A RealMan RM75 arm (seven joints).
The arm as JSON. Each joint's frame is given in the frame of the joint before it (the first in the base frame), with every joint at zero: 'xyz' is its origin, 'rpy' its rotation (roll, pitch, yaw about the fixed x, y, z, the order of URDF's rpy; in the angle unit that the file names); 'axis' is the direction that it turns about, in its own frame. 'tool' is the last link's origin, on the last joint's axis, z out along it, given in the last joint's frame.
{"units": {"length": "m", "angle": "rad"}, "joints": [
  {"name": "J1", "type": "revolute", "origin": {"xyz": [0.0, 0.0, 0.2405], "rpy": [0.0, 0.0, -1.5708]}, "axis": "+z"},
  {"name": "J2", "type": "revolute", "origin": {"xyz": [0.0, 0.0, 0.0], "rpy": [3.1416, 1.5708, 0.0]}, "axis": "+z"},
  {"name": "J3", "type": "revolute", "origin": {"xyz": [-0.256, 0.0, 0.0], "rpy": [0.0, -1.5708, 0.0]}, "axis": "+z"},
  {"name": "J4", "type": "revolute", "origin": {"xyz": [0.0, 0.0, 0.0], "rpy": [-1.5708, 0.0, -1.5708]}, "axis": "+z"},
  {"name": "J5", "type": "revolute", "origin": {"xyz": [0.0, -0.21, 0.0], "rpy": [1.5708, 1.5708, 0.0]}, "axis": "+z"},
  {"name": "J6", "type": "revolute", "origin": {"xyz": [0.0, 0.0, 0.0], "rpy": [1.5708, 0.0, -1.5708]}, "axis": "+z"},
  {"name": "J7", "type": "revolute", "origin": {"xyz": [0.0, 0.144, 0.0], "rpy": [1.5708, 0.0, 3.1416]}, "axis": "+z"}
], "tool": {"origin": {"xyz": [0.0, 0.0, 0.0], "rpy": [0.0, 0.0, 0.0]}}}
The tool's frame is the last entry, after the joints.
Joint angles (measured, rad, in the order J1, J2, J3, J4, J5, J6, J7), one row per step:
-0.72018, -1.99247, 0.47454, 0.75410, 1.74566, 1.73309, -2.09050
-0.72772, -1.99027, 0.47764, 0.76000, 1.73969, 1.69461, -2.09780
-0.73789, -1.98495, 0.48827, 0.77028, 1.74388, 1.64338, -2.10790
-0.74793, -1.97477, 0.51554, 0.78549, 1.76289, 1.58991, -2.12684
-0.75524, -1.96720, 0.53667, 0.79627, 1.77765, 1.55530, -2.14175
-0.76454, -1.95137, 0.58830, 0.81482, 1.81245, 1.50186, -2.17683
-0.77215, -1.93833, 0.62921, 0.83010, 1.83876, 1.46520, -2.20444
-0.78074, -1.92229, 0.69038, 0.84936, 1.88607, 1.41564, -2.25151
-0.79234, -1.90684, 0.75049, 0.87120, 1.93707, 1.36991, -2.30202
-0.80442, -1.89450, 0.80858, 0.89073, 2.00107, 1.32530, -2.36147
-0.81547, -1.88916, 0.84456, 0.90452, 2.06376, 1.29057, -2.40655
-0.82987, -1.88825, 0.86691, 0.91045, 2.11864, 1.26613, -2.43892
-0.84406, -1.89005, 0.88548, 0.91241, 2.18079, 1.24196, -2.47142
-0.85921, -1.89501, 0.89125, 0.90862, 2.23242, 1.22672, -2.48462
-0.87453, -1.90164, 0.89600, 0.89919, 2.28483, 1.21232, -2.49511
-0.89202, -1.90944, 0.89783, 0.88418, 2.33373, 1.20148, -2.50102
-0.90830, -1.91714, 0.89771, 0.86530, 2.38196, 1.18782, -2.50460
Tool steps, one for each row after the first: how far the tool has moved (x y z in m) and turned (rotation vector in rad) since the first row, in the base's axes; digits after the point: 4 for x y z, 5 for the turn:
0.0019, 0.0067, 0.0030, 0.02488, 0.00264, 0.02173
0.0038, 0.0155, 0.0063, 0.05189, 0.02229, 0.04971
0.0057, 0.0244, 0.0084, 0.06643, 0.06655, 0.07837
0.0074, 0.0302, 0.0097, 0.07443, 0.09898, 0.09580
0.0094, 0.0387, 0.0097, 0.07210, 0.16986, 0.12492
0.0116, 0.0447, 0.0102, 0.07240, 0.22464, 0.14226
0.0128, 0.0519, 0.0085, 0.06514, 0.30678, 0.17368
0.0154, 0.0591, 0.0076, 0.06421, 0.38909, 0.20090
0.0165, 0.0658, 0.0054, 0.06288, 0.47383, 0.23701
0.0162, 0.0711, 0.0038, 0.06970, 0.54148, 0.26912
0.0171, 0.0756, 0.0016, 0.07618, 0.59346, 0.29042
0.0164, 0.0798, -0.0013, 0.08261, 0.64688, 0.31610
0.0164, 0.0831, -0.0044, 0.08906, 0.68867, 0.32764
0.0155, 0.0858, -0.0089, 0.09136, 0.73083, 0.33869
0.0150, 0.0881, -0.0145, 0.08856, 0.76959, 0.34479
0.0133, 0.0903, -0.0201, 0.08659, 0.80753, 0.35254

